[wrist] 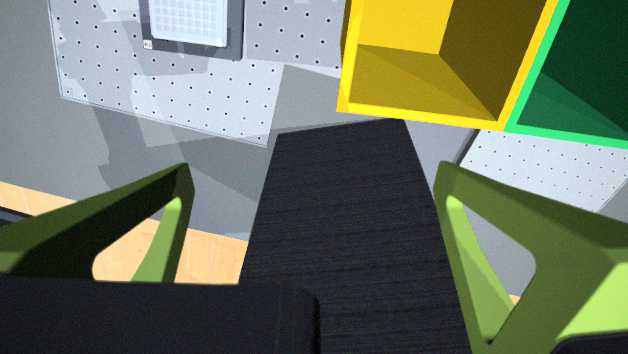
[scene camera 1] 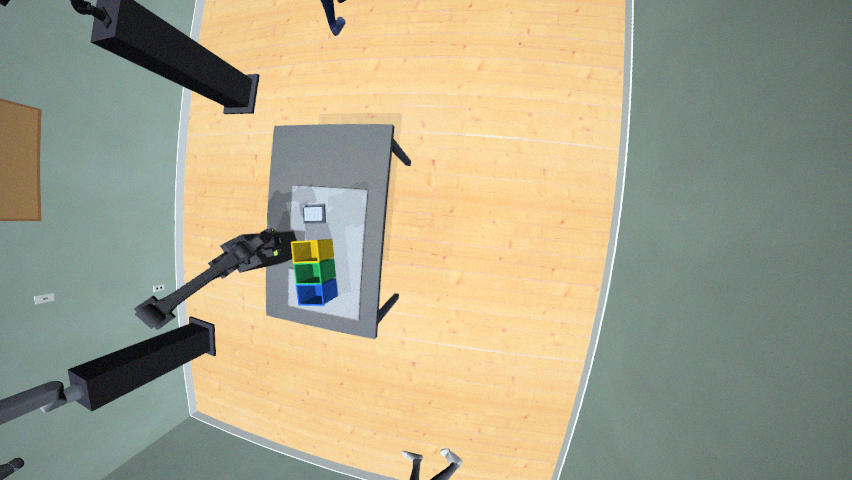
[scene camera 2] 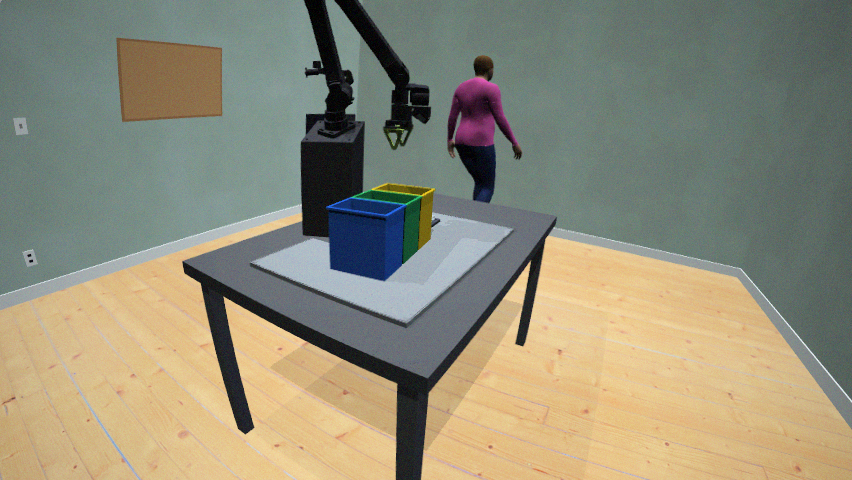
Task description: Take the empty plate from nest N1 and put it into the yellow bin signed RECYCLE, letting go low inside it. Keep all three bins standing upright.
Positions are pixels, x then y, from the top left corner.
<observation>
yellow bin: wrist 465,70; scene camera 1; scene camera 2
green bin: wrist; scene camera 1; scene camera 2 412,212
blue bin: scene camera 1 308,294; scene camera 2 365,236
same spot on yellow bin: (scene camera 2: 426,203) = (scene camera 1: 320,251)
same spot on green bin: (wrist: 568,93) = (scene camera 1: 306,278)
</observation>
